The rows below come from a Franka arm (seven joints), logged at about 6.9 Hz.
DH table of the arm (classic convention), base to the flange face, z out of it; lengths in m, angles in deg. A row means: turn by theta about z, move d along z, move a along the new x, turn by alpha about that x. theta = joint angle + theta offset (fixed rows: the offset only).
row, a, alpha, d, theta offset
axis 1, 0, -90, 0.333, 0
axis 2, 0, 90, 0, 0
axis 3, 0.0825, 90, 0.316, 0
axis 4, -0.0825, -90, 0, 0
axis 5, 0, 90, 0.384, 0
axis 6, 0.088, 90, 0, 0
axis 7, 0, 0, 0.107, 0
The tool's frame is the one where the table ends.
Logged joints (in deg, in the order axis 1, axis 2, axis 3, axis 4, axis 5, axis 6, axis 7), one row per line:
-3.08, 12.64, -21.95, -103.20, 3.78, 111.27, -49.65
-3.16, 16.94, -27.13, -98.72, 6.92, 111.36, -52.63
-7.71, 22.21, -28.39, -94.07, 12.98, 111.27, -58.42
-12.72, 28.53, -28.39, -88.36, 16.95, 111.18, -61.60
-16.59, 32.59, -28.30, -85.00, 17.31, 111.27, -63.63
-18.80, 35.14, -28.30, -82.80, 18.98, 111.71, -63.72
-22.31, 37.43, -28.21, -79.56, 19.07, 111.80, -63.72
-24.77, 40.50, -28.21, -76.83, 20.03, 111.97, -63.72
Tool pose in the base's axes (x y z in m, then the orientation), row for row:
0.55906, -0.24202, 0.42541, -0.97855, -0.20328, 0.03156, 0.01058
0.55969, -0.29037, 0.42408, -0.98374, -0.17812, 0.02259, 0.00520
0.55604, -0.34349, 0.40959, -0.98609, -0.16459, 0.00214, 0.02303
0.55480, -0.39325, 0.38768, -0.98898, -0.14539, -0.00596, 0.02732
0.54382, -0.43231, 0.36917, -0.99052, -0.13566, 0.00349, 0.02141
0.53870, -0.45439, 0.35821, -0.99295, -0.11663, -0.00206, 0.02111
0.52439, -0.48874, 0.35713, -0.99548, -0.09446, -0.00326, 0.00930
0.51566, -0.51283, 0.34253, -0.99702, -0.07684, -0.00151, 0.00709
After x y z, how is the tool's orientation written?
As a quaternion, x y z w.
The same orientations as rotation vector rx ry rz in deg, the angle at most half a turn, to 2 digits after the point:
-174.96, -36.35, 5.64
-176.49, -31.96, 4.05
-174.94, -29.20, 0.38
-174.99, -25.72, -1.05
-175.90, -24.09, 0.62
-176.37, -20.72, -0.37
-178.13, -16.90, -0.58
-178.66, -13.77, -0.27

